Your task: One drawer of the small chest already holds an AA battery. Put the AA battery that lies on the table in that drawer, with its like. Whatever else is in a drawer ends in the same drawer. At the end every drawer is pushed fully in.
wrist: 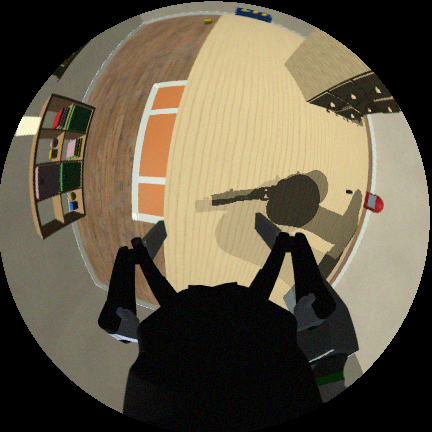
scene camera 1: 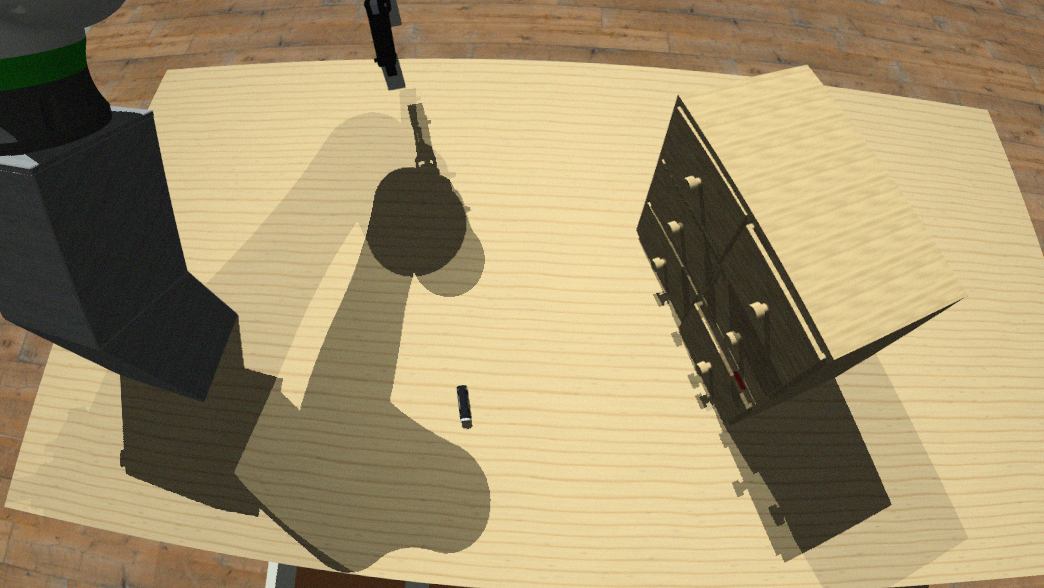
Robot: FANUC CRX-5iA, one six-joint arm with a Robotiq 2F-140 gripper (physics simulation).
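Note:
A dark AA battery (scene camera 1: 463,403) (wrist: 349,191) with a pale end lies on the table (scene camera 1: 555,496), left of the small chest (scene camera 1: 840,197) (wrist: 330,60). The chest has a pale wooden top and dark, shaded drawer fronts with pale knobs. Its drawers look pushed in, though small gaps are hard to judge. A small red mark (scene camera 1: 739,380) shows low on the front, near its right end. The battery inside a drawer does not show. My gripper (scene camera 1: 393,78) (wrist: 209,224) is wide open and empty, above the far table edge, well away from the battery and chest.
The dark arm pedestal (scene camera 1: 124,270) stands at the left. Arm shadows cross the table left of the battery. In the wrist view, a white-framed orange thing (wrist: 151,180) is beside the table, and a bookshelf (wrist: 33,170) stands farther off. A red thing (wrist: 373,202) is beyond the table.

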